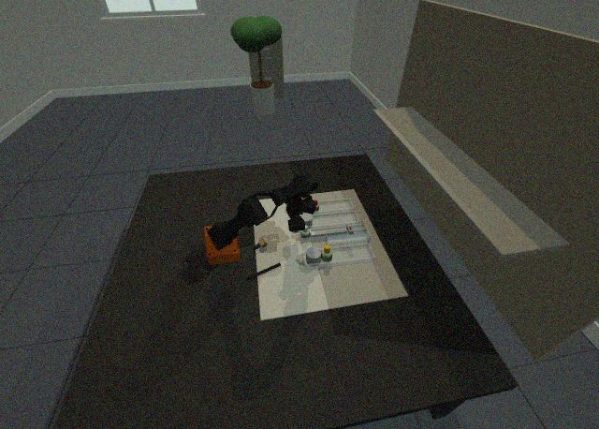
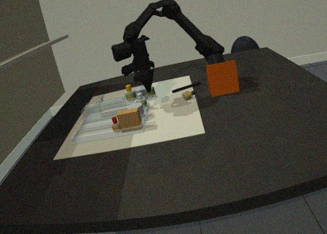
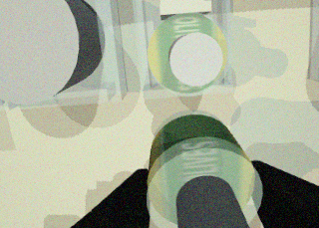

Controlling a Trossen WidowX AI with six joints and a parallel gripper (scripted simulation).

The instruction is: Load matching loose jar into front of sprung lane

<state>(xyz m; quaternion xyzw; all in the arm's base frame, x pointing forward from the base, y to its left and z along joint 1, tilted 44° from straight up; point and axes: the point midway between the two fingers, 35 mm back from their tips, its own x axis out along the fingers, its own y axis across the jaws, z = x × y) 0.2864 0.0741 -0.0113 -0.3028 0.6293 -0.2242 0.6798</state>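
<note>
My gripper tip is 200 mm short of the clear lane rack, 60 mm above it and 10 mm to the left of it. Round my gripper tip: black stick (170 mm to the right, 130 mm behind, 70 mm below); then brown box (170 mm to the left, 50 mm ahead, 40 mm below); then pusher plate (160 mm ahead, 30 mm below, 20 mm to the right).
</note>
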